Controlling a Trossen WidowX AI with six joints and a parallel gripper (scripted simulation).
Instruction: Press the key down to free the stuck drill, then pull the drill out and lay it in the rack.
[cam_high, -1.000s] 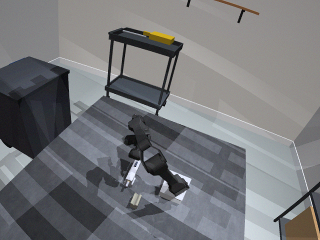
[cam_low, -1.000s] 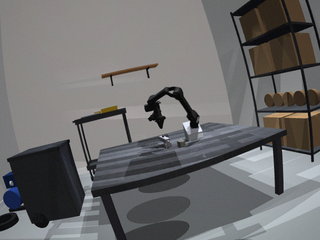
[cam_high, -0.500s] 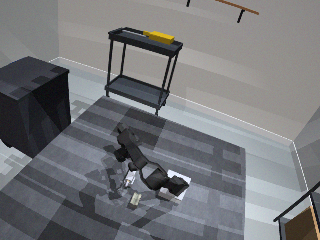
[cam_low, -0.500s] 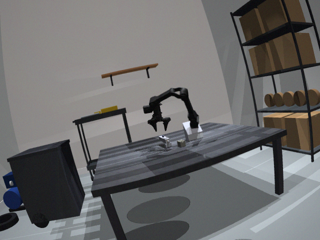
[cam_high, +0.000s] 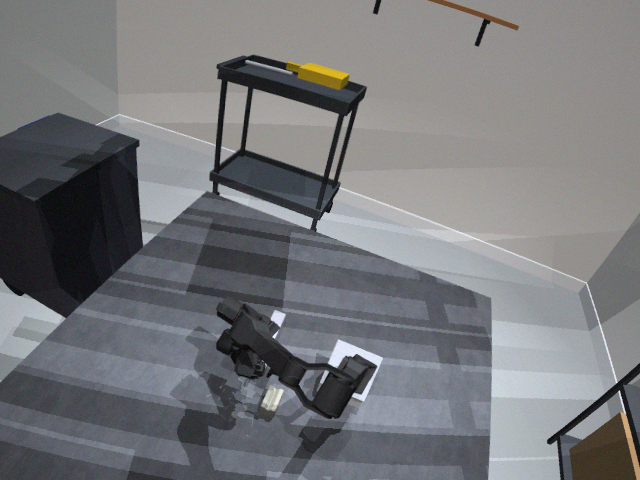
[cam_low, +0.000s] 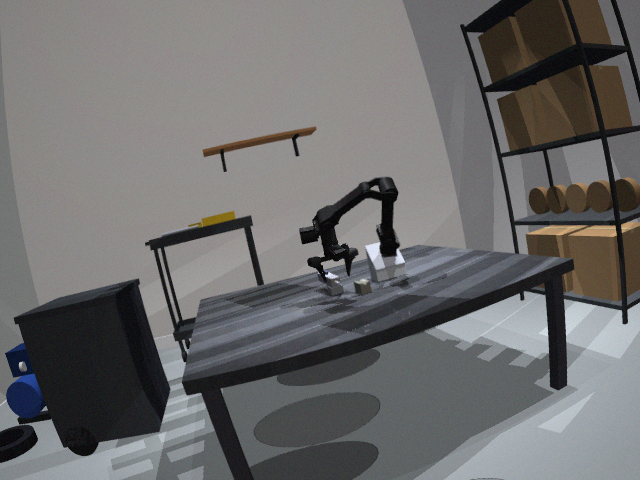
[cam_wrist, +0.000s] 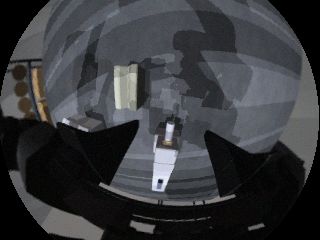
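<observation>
Now: gripper tip 10 mm short of the drill, 60 mm to the left of it and 20 mm above it. Also, from my gripper tip: pale fixture block 20 mm ahead, 120 mm to the right, 20 mm below; then blue key 30 mm ahead, 150 mm to the right, 10 mm below.
</observation>
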